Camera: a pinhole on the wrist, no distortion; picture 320 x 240 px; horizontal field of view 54.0 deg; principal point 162.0 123.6 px. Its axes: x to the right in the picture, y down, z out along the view. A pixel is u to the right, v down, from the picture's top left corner.
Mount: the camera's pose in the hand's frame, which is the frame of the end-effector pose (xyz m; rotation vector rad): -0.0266 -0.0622 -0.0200 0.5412 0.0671 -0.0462
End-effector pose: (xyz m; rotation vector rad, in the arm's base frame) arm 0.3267 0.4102 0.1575 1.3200 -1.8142 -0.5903
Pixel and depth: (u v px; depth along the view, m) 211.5 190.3 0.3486
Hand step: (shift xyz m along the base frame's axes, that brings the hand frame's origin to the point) -0.1602 -0.1355 -0.2971
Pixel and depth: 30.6 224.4 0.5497
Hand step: -0.3196 0.0910 -0.5324
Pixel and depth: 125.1 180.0 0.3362
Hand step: -0.1371 -0.0463 -0.3247
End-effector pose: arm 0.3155 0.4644 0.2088 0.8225 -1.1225 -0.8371
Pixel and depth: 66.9 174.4 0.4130
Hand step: -0.4225 -0.0347 -0.1561
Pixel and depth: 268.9 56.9 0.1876
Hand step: -0.1299 -0.1418 -0.1271
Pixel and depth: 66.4 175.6 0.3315
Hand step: -0.3388 -0.0274 -0.1383
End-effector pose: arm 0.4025 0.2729 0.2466 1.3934 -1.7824 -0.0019
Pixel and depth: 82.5 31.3 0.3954
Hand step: 0.1286 -0.1735 -0.4109
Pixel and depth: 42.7 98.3 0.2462
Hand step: 0.0497 -0.0797 -0.2821
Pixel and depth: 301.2 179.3 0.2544
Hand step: -0.0052 -0.2411 -0.1487
